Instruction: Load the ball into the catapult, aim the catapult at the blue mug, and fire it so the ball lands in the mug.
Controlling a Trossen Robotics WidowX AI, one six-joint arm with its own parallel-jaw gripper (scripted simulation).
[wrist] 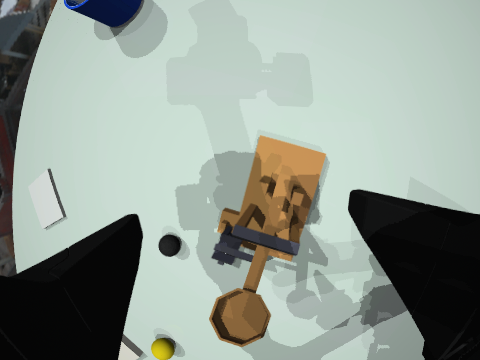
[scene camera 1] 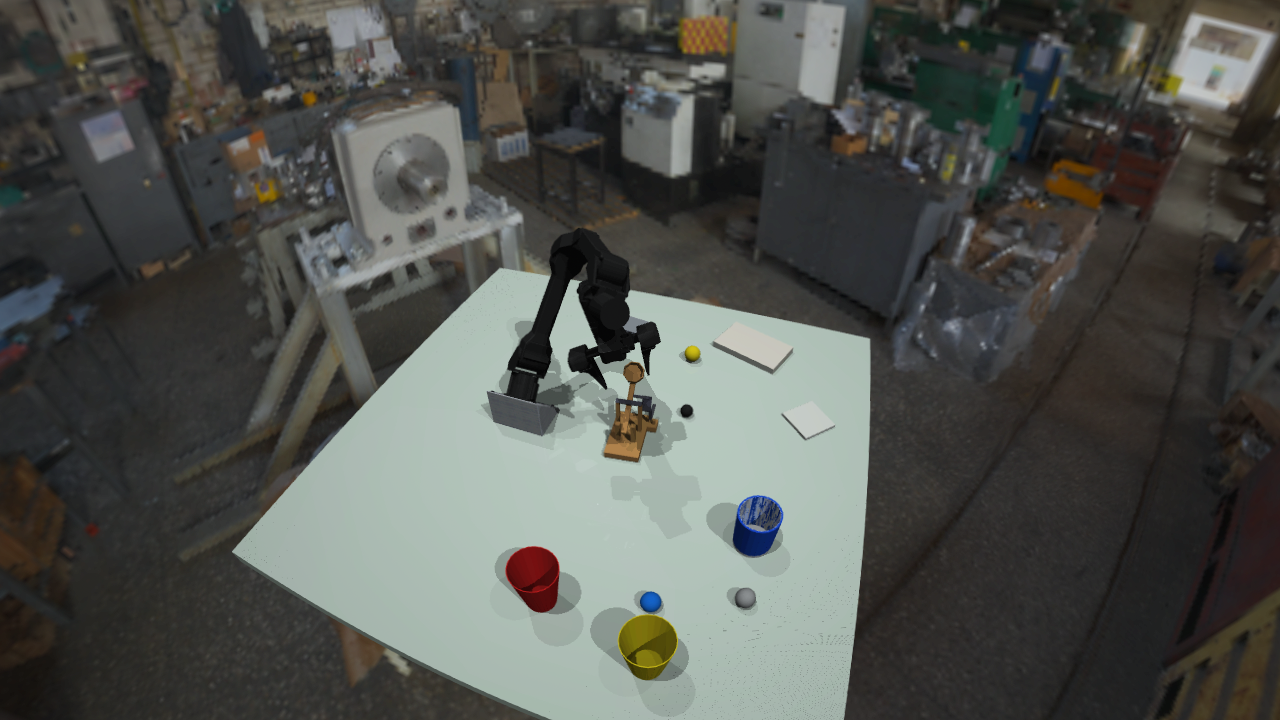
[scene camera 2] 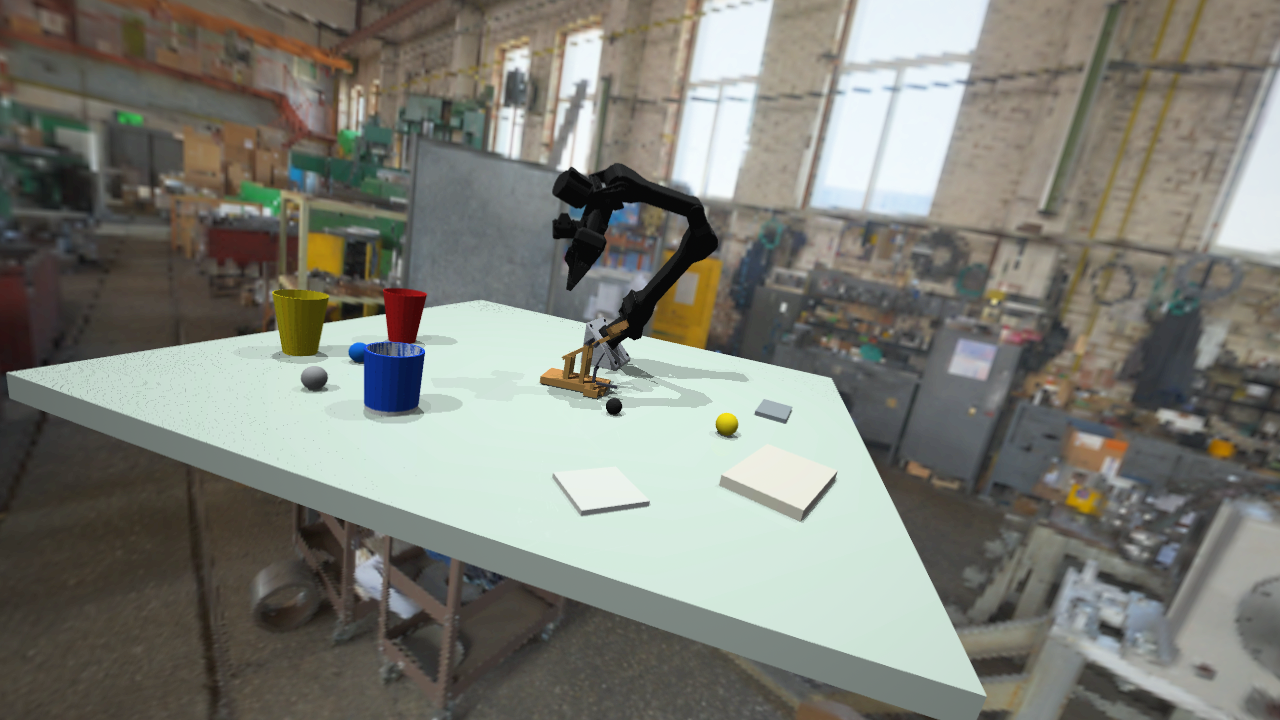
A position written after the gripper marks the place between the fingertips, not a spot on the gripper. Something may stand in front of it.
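Note:
Open and holding nothing, the gripper (scene camera 1: 627,381) shares the scene with a wooden catapult (scene camera 1: 625,441), which is visible as well in the wrist view (wrist: 283,179) and in scene camera 2 (scene camera 2: 591,386). A blue mug (scene camera 2: 393,371) is here too, and scene camera 1 also shows the mug (scene camera 1: 758,520). There is a yellow cup (scene camera 2: 300,314), the same yellow cup (scene camera 1: 647,642) that is out of frame in the wrist view. A red cup (scene camera 1: 533,571) is part of the scene, and in the wrist view the red cup is out of frame.

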